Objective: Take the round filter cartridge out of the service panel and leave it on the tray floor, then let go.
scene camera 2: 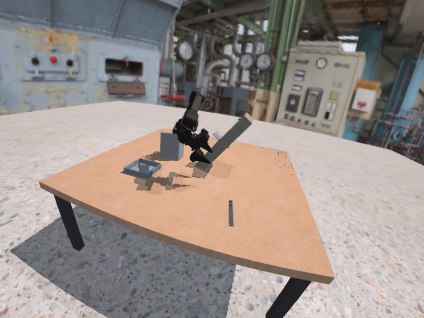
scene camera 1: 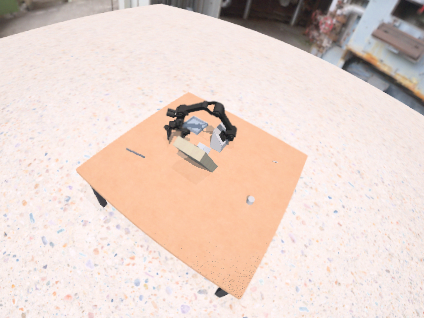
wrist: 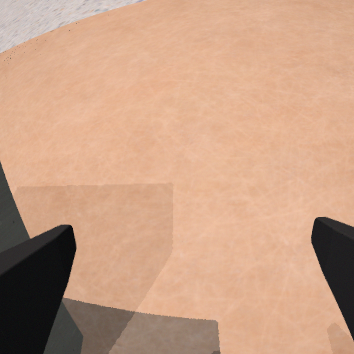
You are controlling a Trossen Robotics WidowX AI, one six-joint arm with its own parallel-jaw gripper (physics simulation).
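Note:
The service panel (scene camera 1: 190, 150) (scene camera 2: 231, 136) is a thick beige-grey slab that leans at a slant over the table. A pale piece (scene camera 1: 203, 147) (scene camera 2: 217, 135) shows at its arm side; I cannot tell whether it is part of the panel. I cannot make out the round filter cartridge in the panel. The blue-grey tray (scene camera 1: 196, 119) (scene camera 2: 132, 172) lies on the table on the arm's side of the panel. My gripper (scene camera 1: 176, 135) (scene camera 2: 210, 156) (wrist: 196, 235) is open and empty, low beside the panel's end. A dark slab edge shows beside the left finger in the wrist view.
A grey upright block (scene camera 1: 218, 141) (scene camera 2: 171, 146) stands by the arm's base. A dark flat strip (scene camera 1: 135, 153) (scene camera 2: 231, 213) lies on the table (scene camera 1: 165, 200) (scene camera 2: 175, 220). A small grey cylinder (scene camera 1: 250, 200) stands on the far side of the panel from the arm.

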